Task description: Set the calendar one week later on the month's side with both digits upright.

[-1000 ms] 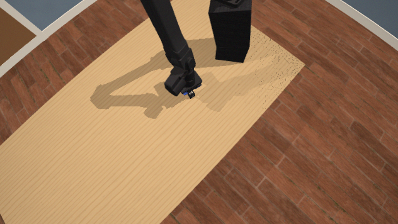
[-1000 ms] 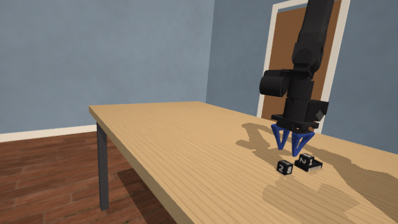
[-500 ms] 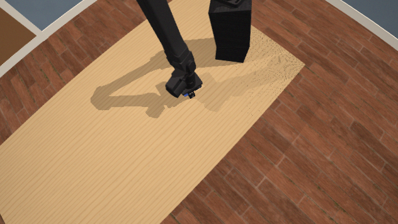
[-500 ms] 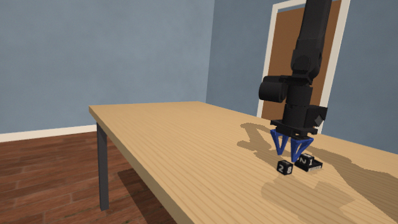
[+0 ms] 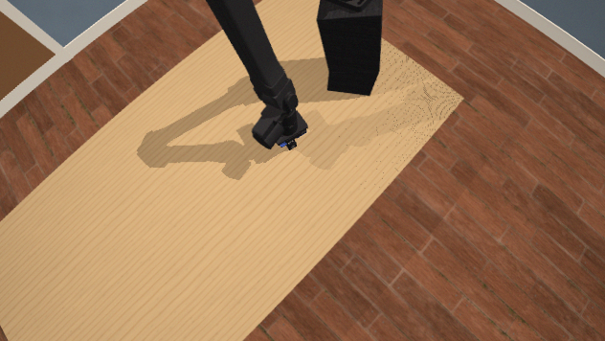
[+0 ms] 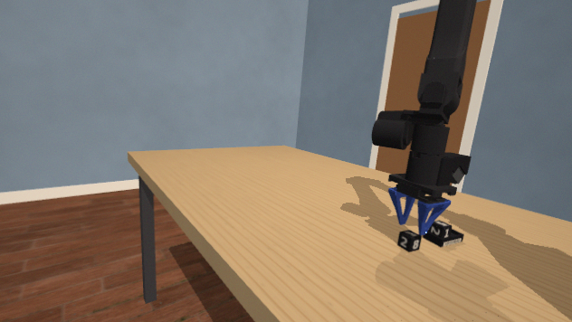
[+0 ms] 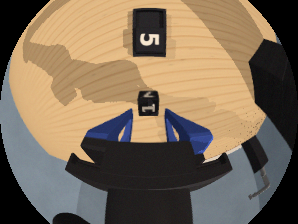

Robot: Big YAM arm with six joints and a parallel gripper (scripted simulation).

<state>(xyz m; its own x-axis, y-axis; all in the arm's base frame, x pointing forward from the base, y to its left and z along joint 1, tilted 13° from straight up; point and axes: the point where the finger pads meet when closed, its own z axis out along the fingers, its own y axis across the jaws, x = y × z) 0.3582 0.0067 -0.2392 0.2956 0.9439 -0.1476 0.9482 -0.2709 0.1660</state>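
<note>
My gripper is now 3 cm above the black date cube. Round my hand: black tray 3 cm behind, 10 cm to the right, 4 cm below; then black cube 3 cm behind, 9 cm to the right, 2 cm below.
</note>
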